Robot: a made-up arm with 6 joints. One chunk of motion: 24 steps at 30 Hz.
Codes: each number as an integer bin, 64 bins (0 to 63) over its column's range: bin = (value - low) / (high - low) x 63, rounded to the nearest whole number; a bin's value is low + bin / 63 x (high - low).
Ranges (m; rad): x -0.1..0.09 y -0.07..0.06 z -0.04..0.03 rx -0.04..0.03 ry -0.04..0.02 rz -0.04..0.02
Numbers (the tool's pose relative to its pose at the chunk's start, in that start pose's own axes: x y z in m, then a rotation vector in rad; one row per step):
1: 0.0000 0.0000 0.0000 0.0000 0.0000 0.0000
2: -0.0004 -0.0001 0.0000 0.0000 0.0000 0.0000
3: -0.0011 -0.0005 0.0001 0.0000 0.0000 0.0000
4: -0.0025 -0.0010 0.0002 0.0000 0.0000 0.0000
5: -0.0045 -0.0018 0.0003 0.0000 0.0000 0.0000
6: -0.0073 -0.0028 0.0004 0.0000 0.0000 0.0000
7: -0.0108 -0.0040 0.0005 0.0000 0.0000 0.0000
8: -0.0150 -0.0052 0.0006 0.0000 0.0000 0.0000
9: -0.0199 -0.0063 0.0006 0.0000 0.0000 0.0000
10: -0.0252 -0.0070 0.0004 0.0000 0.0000 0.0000
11: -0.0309 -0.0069 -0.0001 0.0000 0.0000 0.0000
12: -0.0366 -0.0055 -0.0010 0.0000 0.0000 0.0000
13: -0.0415 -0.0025 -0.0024 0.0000 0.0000 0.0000
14: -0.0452 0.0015 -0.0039 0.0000 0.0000 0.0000
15: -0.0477 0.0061 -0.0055 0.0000 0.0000 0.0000
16: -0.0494 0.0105 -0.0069 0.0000 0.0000 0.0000
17: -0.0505 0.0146 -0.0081 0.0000 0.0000 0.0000
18: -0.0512 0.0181 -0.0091 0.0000 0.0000 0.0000
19: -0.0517 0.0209 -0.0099 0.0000 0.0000 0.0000
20: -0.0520 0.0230 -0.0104 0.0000 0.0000 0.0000
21: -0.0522 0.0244 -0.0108 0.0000 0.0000 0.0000
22: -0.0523 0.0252 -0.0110 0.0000 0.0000 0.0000
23: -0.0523 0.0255 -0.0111 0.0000 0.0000 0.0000
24: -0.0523 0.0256 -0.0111 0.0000 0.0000 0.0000
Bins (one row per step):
1: 33 34 36 36 42 42
2: 33 34 36 36 42 42
3: 33 34 36 36 42 42
4: 32 33 36 36 42 42
5: 32 33 36 36 42 42
6: 31 33 36 36 42 42
7: 30 32 36 36 42 42
8: 28 31 37 36 42 42
9: 27 31 37 36 42 42
10: 25 31 36 36 42 42
11: 23 31 36 36 42 42
12: 21 31 35 36 42 42
13: 19 33 34 36 42 42
14: 18 35 32 36 42 42
15: 17 37 31 36 42 42
16: 17 39 30 36 42 42
17: 16 41 29 36 42 42
18: 16 43 28 36 42 42
19: 16 44 27 36 42 42
20: 16 45 27 36 42 42
21: 16 46 26 36 42 42
22: 16 46 26 36 42 42
23: 16 46 26 36 42 42
24: 16 46 26 36 42 42

